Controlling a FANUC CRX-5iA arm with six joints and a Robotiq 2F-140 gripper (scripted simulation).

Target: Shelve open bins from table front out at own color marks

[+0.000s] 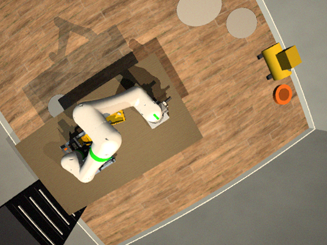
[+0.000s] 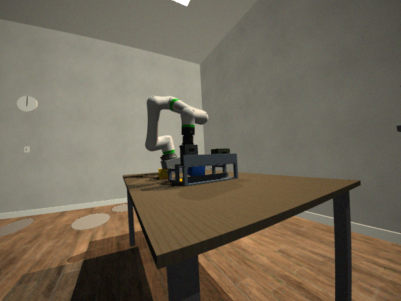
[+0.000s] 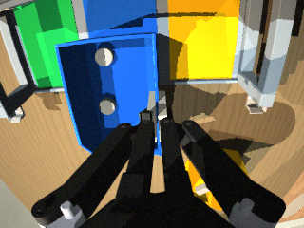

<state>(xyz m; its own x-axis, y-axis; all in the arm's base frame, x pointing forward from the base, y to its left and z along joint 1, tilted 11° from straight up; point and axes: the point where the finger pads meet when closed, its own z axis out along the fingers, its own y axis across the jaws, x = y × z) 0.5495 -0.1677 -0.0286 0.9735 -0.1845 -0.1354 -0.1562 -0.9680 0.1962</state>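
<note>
My gripper is now 5 cm to the right of the blue bin and 4 cm above it. Round my hand: blue mark: 9 cm ahead, 3 cm to the left, 10 cm below; green mark: 11 cm ahead, 14 cm to the left, 10 cm below; yellow mark: 8 cm ahead, 8 cm to the right, 10 cm below.
</note>
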